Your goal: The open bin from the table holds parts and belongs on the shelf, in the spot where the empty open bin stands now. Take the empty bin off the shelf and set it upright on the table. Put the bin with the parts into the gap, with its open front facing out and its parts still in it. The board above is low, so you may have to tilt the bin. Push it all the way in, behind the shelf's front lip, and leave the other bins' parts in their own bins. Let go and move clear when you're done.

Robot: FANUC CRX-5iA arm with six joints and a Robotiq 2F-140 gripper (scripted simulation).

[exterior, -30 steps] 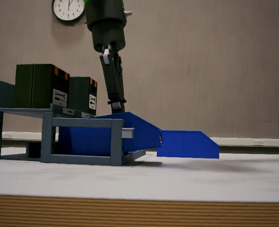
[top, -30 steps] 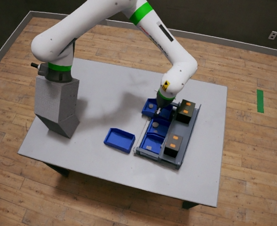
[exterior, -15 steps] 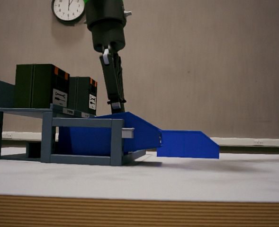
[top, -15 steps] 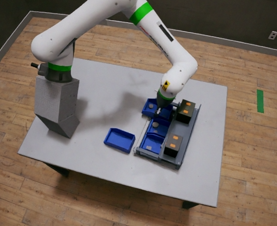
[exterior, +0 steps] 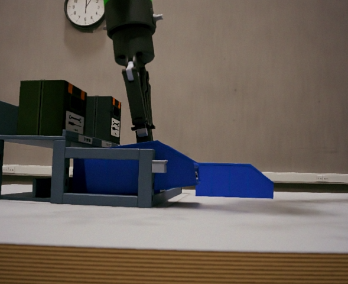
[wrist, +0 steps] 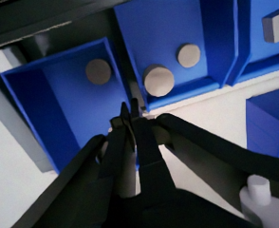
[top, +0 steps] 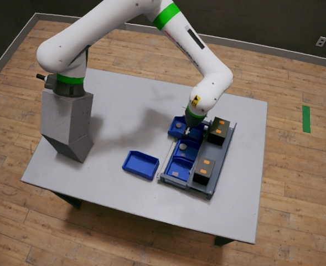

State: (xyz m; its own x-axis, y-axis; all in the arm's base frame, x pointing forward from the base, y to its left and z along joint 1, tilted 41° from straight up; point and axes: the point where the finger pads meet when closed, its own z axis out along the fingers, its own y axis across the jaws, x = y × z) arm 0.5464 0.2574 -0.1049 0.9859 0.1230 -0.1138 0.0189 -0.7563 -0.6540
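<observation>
The grey shelf lies 9 cm ahead of my hand, 6 cm to the right of it and 3 cm below it.
</observation>
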